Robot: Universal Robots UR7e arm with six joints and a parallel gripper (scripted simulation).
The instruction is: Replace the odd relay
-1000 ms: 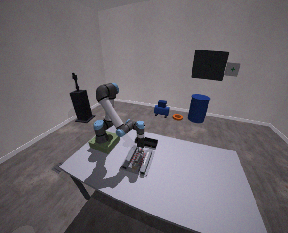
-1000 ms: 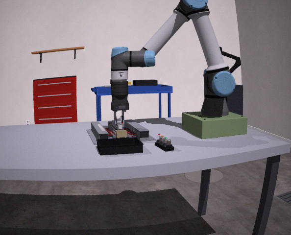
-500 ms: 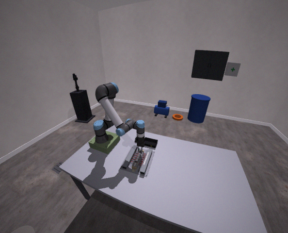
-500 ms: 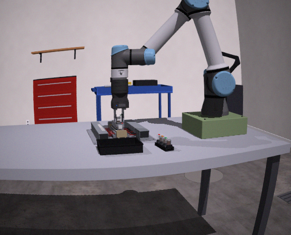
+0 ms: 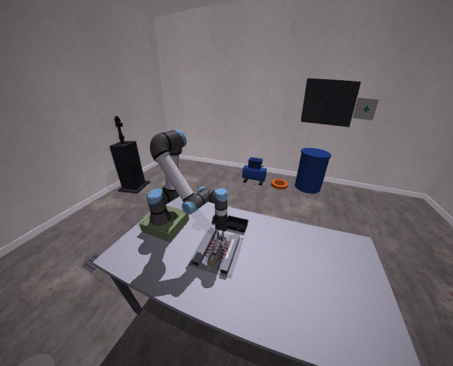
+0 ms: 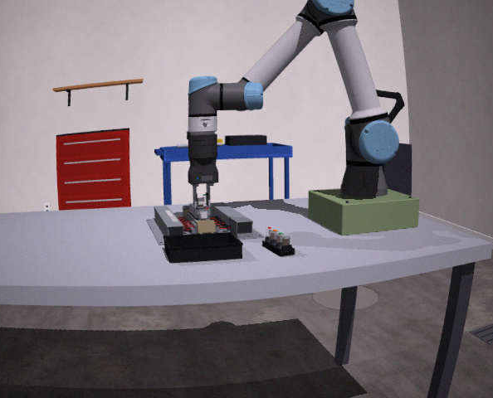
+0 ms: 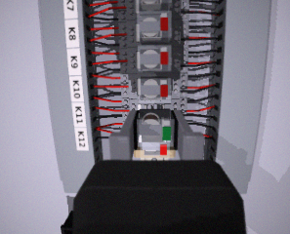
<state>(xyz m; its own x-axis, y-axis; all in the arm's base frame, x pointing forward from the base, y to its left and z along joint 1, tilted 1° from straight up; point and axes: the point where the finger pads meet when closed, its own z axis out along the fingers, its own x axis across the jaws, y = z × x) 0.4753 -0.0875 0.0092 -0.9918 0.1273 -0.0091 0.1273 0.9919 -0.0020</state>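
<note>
The black tray lies 8 cm ahead of my hand, 21 cm to the left of it and 7 cm below it.
</note>
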